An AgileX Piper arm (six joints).
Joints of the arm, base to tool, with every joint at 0 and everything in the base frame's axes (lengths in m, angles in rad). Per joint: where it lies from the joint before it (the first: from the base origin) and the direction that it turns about. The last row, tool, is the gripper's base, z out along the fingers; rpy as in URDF.
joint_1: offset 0 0 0.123 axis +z
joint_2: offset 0 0 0 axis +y
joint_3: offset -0.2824 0 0.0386 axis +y
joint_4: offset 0.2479 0 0.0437 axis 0.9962 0 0.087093
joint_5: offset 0 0 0 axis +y
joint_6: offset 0.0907 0 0.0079 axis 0.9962 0 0.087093
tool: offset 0 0 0 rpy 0 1.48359 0
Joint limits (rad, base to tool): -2.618..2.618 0..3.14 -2.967..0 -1.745..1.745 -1.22..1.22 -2.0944..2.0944
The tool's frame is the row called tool.
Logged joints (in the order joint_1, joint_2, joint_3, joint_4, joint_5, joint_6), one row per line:
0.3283 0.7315 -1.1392 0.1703 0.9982 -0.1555
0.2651 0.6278 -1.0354 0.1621 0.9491 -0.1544
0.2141 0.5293 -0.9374 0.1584 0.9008 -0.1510
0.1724 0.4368 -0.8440 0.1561 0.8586 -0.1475
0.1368 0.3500 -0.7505 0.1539 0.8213 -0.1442
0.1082 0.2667 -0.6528 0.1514 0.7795 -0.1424
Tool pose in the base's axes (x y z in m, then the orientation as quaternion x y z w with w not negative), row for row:
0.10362 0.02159 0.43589 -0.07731 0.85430 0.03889 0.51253
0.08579 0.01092 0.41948 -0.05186 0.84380 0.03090 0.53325
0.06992 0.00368 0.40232 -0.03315 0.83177 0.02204 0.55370
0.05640 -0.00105 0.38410 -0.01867 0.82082 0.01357 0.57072
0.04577 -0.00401 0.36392 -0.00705 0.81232 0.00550 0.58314
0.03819 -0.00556 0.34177 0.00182 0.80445 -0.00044 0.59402
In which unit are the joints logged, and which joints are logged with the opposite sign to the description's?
The joints are logged in radians. Opposite sign: joint_4, joint_6.
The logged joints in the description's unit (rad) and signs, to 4 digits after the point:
0.3283 0.7315 -1.1392 -0.1703 0.9982 0.1555
0.2651 0.6278 -1.0354 -0.1621 0.9491 0.1544
0.2141 0.5293 -0.9374 -0.1584 0.9008 0.1510
0.1724 0.4368 -0.8440 -0.1561 0.8586 0.1475
0.1368 0.3500 -0.7505 -0.1539 0.8213 0.1442
0.1082 0.2667 -0.6528 -0.1514 0.7795 0.1424

